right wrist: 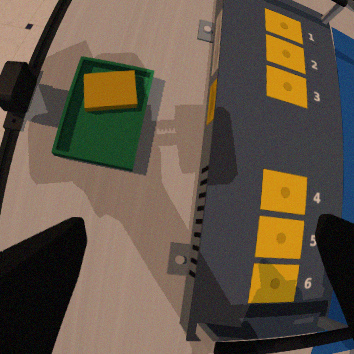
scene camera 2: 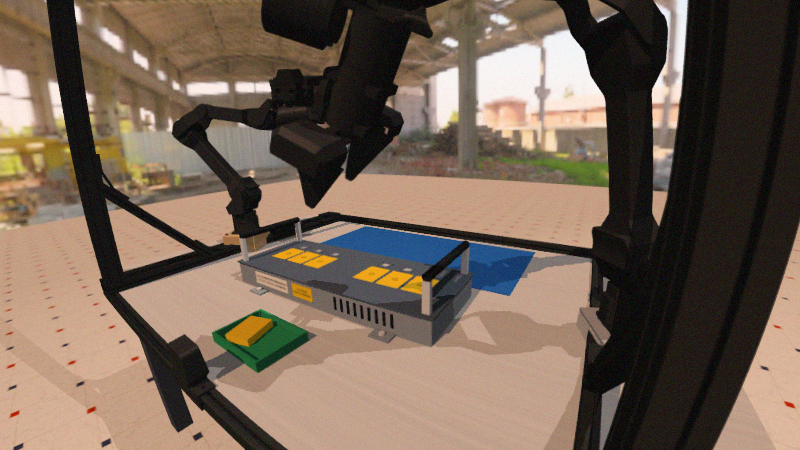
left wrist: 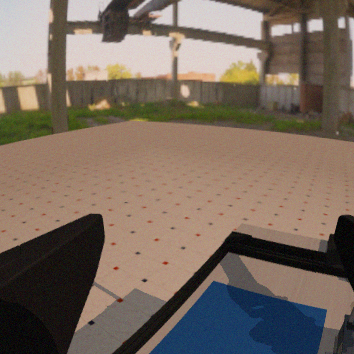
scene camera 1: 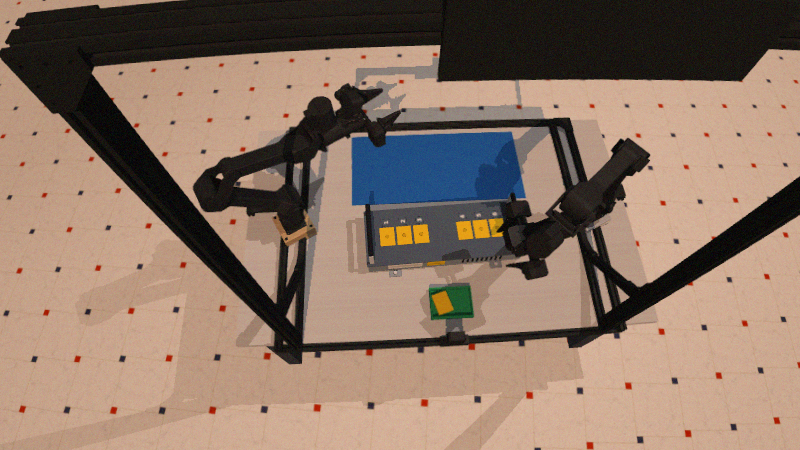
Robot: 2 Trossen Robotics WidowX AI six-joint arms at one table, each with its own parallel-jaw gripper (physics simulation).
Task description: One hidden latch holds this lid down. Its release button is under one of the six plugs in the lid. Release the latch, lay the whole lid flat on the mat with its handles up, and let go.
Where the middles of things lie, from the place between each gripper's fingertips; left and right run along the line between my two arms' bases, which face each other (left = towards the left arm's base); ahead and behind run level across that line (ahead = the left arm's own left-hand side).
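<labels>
From my left hand: blue mat (scene camera 1: 460,166), 150 mm to the right, 40 mm ahead, 370 mm below; green tray (scene camera 2: 284,337), 150 mm to the right, 430 mm behind, 360 mm below.
With respect to the green tray, my right hand is 110 mm to the right of it, 70 mm past it and 210 mm above it. The blue mat, from my right hand: 110 mm to the left, 400 mm ahead, 220 mm below.
</labels>
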